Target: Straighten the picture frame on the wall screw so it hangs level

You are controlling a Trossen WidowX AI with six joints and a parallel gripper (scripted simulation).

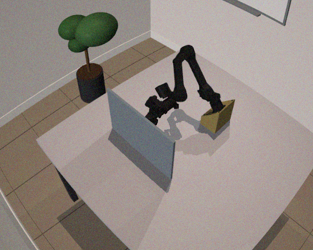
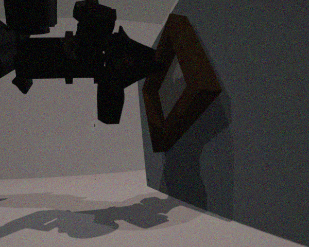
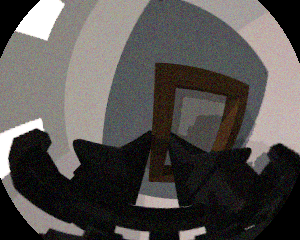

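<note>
Right now my gripper tip is 10 mm to the left of the brown wooden picture frame and 50 mm above it. Round my gripper tip: dark grey wall panel (20 mm ahead, 60 mm below).
</note>
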